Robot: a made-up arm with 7 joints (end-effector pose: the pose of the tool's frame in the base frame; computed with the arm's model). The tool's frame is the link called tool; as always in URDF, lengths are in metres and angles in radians.
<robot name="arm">
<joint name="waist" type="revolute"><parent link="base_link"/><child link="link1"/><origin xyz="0.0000 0.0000 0.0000" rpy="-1.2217 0.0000 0.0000"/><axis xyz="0 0 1"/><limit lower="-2.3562" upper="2.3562" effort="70" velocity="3"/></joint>
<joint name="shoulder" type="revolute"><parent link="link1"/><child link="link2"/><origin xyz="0.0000 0.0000 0.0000" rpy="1.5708 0.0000 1.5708"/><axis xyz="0 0 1"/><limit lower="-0.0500" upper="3.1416" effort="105" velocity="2"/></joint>
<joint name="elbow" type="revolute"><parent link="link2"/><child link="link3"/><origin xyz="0.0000 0.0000 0.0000" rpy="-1.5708 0.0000 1.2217"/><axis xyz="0 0 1"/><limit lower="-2.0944" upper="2.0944" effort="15" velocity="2.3"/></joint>
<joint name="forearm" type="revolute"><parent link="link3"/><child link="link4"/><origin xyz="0.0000 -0.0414 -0.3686" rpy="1.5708 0.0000 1.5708"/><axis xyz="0 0 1"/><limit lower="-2.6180" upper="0.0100" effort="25" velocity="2.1"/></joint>
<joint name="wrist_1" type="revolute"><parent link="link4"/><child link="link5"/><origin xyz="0.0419 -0.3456 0.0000" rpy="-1.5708 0.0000 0.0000"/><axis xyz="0 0 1"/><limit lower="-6.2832" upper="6.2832" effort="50" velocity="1.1"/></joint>
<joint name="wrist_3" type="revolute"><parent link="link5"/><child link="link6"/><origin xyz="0.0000 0.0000 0.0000" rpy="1.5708 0.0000 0.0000"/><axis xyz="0 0 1"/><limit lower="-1.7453" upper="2.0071" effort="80" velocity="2.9"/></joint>
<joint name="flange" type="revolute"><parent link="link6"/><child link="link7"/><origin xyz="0.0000 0.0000 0.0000" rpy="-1.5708 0.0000 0.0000"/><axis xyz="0 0 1"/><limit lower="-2.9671" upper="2.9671" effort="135" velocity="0.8"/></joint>
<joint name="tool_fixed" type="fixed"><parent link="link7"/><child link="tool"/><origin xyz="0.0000 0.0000 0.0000" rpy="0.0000 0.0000 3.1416"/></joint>
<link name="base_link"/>
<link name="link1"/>
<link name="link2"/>
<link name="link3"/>
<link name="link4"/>
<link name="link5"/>
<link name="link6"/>
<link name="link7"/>
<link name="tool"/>
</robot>
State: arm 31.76 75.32 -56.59 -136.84 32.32 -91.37 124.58
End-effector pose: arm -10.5 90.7 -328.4 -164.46 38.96 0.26
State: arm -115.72 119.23 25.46 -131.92 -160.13 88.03 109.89
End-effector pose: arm -277.2 69.2 231.4 -28.38 -24.19 0.09
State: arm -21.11 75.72 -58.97 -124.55 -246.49 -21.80 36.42
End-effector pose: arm 299.4 96.2 -257.6 -80.00 -1.03 50.56
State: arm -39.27 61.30 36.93 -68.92 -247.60 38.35 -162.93
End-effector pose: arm 381.3 486.7 149.7 127.80 12.93 -90.83
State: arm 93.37 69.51 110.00 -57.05 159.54 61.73 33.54
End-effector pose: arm -157.2 560.5 326.4 -91.94 -5.66 105.16
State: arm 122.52 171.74 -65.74 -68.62 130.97 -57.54 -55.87
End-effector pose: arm 192.8 600.0 -92.8 -17.54 37.84 -130.06
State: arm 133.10 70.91 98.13 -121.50 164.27 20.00 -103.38
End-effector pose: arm 132.4 391.8 84.6 38.66 -26.48 -57.35
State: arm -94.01 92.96 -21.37 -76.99 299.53 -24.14 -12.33
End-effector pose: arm 246.6 277.1 485.5 -171.65 47.20 -25.64
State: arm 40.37 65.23 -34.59 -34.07 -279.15 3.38 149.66
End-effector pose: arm -236.1 559.3 -362.9 -40.23 -12.90 -175.11
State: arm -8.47 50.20 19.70 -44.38 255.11 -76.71 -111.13
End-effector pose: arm 311.5 536.2 -309.0 -13.41 28.73 114.70
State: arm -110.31 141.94 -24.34 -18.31 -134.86 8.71 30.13
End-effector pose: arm -350.9 596.4 192.8 120.85 6.69 42.61
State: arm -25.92 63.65 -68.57 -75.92 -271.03 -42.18 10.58
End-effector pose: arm 379.4 250.3 -413.6 -82.03 -67.66 71.92
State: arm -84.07 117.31 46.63 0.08 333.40 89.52 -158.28
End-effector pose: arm -89.7 662.7 250.4 23.24 13.46 -60.78
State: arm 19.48 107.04 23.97 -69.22 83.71 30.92 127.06
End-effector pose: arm 339.4 504.2 185.0 -70.84 14.53 125.88
